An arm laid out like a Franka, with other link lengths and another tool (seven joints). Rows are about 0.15 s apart.
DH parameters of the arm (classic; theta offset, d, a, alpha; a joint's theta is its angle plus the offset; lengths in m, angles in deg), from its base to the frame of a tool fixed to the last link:
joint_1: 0 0.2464 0 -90
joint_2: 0 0 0 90
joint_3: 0 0.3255 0.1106 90
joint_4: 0 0 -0.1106 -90
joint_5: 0 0.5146 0 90
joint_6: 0 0 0.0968 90
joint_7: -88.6 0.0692 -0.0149 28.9
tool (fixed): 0 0.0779 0 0
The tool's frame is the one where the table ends.
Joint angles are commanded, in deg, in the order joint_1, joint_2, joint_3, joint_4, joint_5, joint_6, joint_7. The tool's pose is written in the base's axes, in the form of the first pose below.
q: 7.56 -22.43 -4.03 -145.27 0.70 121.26 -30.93
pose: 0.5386, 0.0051, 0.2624, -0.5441, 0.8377, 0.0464, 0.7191, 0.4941, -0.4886
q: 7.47 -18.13 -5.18 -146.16 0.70 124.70 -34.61
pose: 0.5432, -0.0073, 0.2169, -0.5772, 0.8141, 0.0641, 0.6835, 0.5246, -0.5076
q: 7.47 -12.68 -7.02 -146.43 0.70 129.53 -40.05
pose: 0.5509, -0.0264, 0.1675, -0.6246, 0.7773, 0.0749, 0.6440, 0.5670, -0.5137
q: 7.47 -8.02 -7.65 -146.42 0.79 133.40 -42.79
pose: 0.5540, -0.0343, 0.1274, -0.6494, 0.7563, 0.0794, 0.6186, 0.5861, -0.5233
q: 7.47 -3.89 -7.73 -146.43 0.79 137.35 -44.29
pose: 0.5550, -0.0370, 0.0925, -0.6666, 0.7417, 0.0749, 0.6038, 0.5961, -0.5293
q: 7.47 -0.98 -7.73 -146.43 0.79 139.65 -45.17
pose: 0.5530, -0.0385, 0.0674, -0.6767, 0.7322, 0.0774, 0.5896, 0.6018, -0.5387
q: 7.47 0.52 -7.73 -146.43 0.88 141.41 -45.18
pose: 0.5526, -0.0392, 0.0552, -0.6760, 0.7334, 0.0719, 0.5930, 0.5994, -0.5377
